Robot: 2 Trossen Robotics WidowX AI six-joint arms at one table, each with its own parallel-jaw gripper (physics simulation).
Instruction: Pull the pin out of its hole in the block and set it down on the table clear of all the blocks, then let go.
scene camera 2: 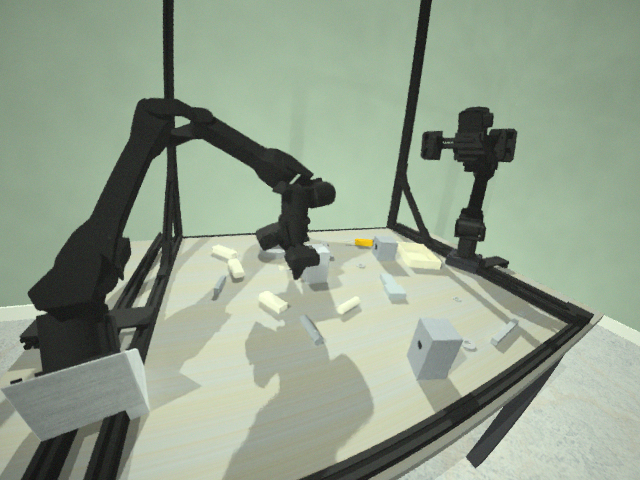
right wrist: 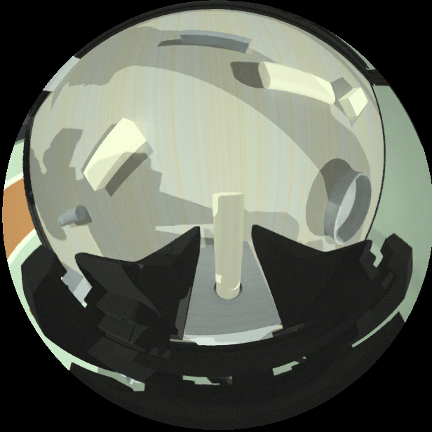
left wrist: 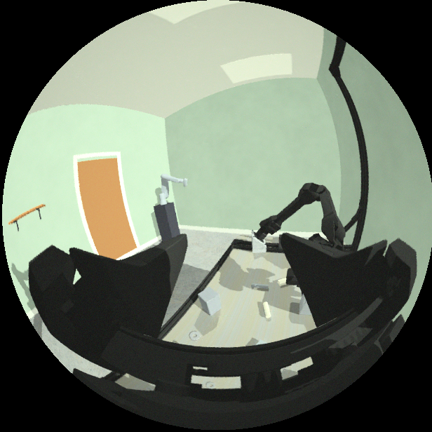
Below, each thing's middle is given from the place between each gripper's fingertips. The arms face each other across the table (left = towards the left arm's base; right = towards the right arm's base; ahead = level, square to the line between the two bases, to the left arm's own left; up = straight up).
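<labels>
From my left hand: cream tray [scene camera 2: 416, 255] 340 mm below, 160 mm behind, 230 mm to the left; cream block [right wrist: 121, 142] 350 mm below, 280 mm to the right, 150 mm behind; round grey dish [right wrist: 349, 201] 340 mm below, 380 mm behind, 170 mm to the right.
Relative to the cream block, my right hand is 10 mm above, 70 mm short of it and 90 mm to the left of it. From my right hand: cream tray 60 mm ahead, 430 mm to the left; round grey dish 170 mm behind, 30 mm to the left.
</labels>
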